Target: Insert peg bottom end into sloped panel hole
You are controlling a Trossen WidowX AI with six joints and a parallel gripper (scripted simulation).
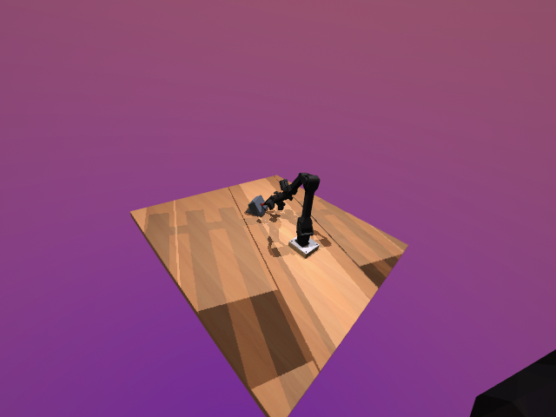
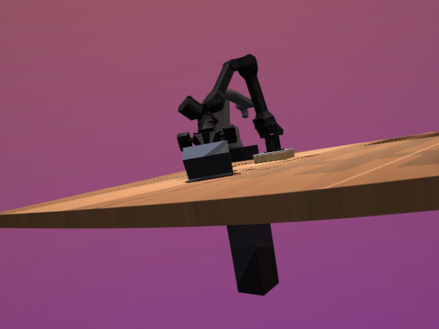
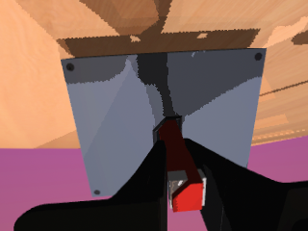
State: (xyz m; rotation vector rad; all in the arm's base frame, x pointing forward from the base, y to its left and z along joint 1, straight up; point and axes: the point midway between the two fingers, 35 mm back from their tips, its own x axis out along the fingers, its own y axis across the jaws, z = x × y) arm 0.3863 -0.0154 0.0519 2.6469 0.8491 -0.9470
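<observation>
Now: the sloped panel 3 cm ahead of my gripper tip, 2 cm to the left of it and 3 cm below it. Round my gripper tip: peg: 1 cm behind, 1 cm to the right, 1 cm above.
</observation>
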